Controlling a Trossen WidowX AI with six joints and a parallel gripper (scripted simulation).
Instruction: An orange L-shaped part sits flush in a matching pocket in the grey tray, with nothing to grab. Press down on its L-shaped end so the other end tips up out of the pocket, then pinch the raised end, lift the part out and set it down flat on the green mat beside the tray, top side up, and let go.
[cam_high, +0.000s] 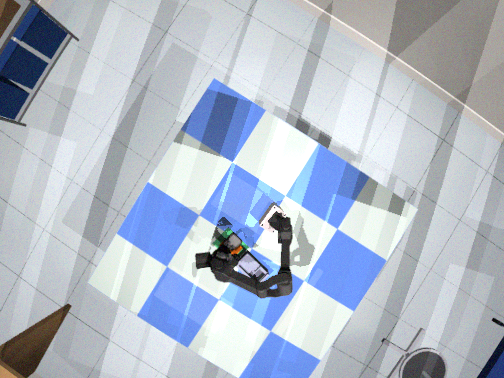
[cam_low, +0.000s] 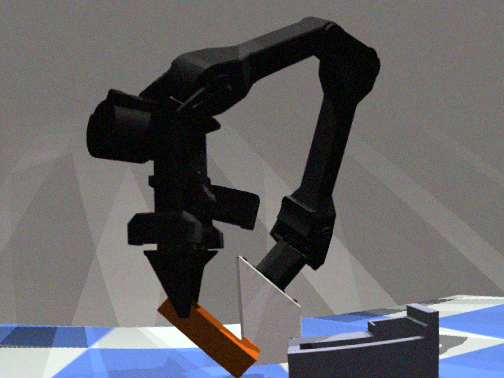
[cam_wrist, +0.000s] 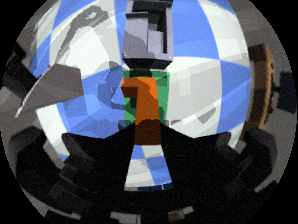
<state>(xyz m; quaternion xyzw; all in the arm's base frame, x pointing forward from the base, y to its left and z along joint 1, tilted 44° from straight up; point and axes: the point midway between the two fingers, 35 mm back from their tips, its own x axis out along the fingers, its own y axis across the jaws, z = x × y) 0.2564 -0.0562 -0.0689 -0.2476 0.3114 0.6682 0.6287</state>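
The green mat is 20 mm to the left of my gripper tip and 110 mm below it. From my gripper tip the other things lie so: orange L-shaped part (10 mm behind, 30 mm to the left, 30 mm below).
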